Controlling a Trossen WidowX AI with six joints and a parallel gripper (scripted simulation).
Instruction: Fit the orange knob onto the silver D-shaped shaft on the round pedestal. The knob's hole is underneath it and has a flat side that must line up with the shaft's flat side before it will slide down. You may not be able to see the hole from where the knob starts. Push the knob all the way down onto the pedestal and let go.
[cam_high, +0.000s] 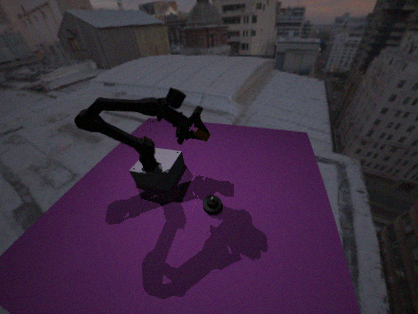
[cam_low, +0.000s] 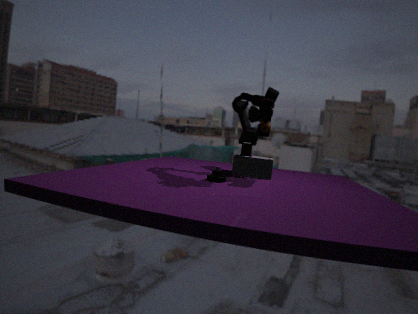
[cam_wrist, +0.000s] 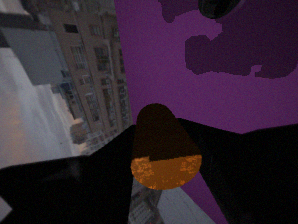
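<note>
Now: the orange knob 3 cm behind my gripper tip and 2 cm above it. From my gripper tip the other things lie so: round dark pedestal 21 cm below, 18 cm to the right, 7 cm ahead.
</note>
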